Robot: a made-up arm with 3 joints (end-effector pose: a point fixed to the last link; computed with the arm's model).
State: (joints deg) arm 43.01 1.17 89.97
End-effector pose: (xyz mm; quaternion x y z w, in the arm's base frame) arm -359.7 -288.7 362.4 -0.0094 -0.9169 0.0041 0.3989
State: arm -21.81 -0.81 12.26
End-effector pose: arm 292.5 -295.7 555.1 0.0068 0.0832 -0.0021 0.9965
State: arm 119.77 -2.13 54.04
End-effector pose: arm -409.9 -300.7 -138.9 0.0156 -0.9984 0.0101 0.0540
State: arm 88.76 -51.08 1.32
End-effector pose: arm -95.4 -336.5 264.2 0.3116 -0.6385 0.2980 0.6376
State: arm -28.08 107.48 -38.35
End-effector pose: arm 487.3 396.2 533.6 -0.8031 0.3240 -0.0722 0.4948
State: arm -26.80 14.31 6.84
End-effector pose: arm 386.8 -215.6 604.2 -0.1192 0.1720 0.0360 0.9772
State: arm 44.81 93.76 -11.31
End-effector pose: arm -330.0 373.0 704.4 -0.6441 -0.1970 -0.3434 0.6545
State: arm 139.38 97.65 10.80
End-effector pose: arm -494.0 428.1 -281.5 -0.3265 -0.6362 -0.6782 0.1694
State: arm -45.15 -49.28 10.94
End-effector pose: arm 164.6 -348.6 122.3 0.3680 0.2673 -0.1960 0.8687
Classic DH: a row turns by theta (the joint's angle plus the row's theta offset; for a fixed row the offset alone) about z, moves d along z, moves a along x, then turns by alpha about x. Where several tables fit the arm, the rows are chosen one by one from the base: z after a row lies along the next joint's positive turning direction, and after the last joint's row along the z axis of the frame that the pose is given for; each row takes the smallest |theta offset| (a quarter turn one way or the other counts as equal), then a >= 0, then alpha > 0; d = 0 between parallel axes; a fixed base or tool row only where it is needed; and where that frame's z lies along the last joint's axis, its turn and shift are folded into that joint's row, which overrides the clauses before.
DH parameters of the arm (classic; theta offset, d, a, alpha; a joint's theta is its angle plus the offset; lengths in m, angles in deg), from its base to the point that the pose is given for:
base (fixed): 0 0.119 0 90
joint 1: 90 -0.115 0.257 -90
joint 2: 0 -0.071 0.082 90
joint 3: -90 0.407 0.076 -90
tool (fixed): 0 0.168 0 0

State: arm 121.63 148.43 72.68
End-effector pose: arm -216.8 568.9 -93.0 0.8758 0.2699 0.3987 0.0339
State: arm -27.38 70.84 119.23
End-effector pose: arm 204.9 44.0 759.8 -0.1665 -0.5855 0.5551 0.5669
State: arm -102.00 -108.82 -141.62
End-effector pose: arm -118.9 338.0 26.0 -0.7651 -0.4946 -0.2756 0.3068
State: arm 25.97 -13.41 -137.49
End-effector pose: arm 84.0 -259.3 240.0 0.0168 0.8210 0.1155 0.5588
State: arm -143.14 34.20 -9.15
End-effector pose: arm 270.2 -89.1 -529.3 -0.1149 0.9280 0.2707 0.2289
